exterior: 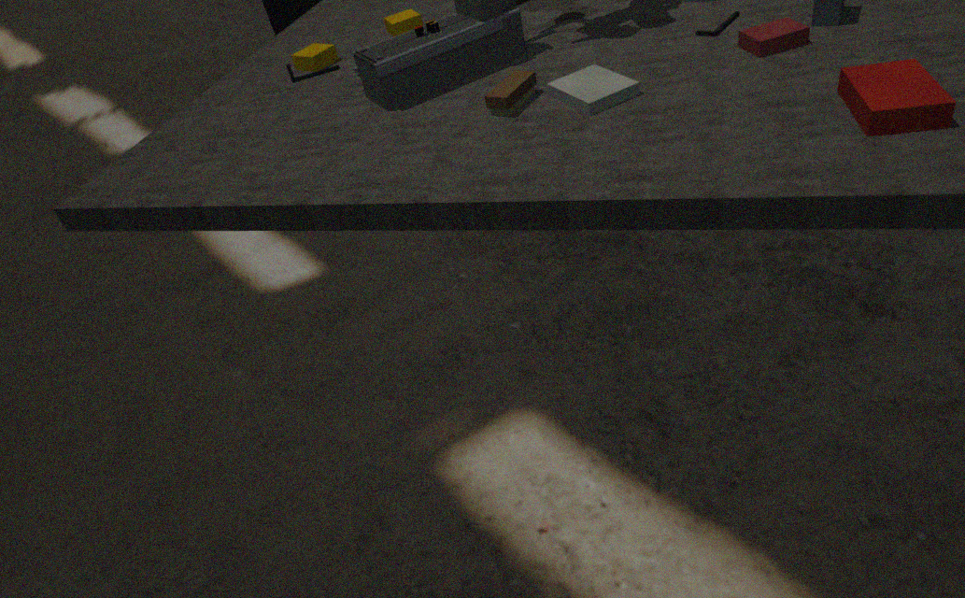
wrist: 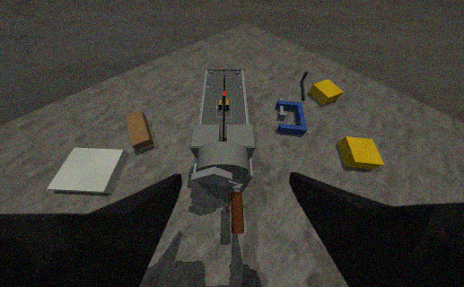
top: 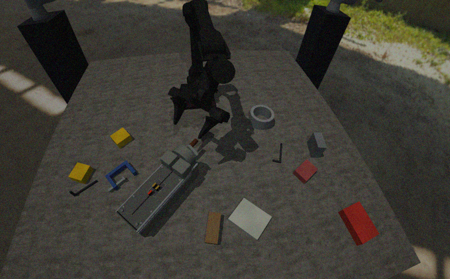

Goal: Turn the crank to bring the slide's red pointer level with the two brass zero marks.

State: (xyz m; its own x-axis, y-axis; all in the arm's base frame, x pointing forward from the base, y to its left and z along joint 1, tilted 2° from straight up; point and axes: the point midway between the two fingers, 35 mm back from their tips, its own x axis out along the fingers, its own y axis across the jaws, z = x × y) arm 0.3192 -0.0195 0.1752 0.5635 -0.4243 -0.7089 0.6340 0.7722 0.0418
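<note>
Now: gripper tip 2 cm past the brown crank handle, 1 cm to the right of it and 9 cm above it. From my gripper tip the other things lie so: white plate 22 cm ahead, 17 cm to the left, 15 cm below; then red pointer 15 cm ahead, 11 cm to the right, 8 cm below; then brown block 24 cm ahead, 6 cm to the left, 15 cm below.
</note>
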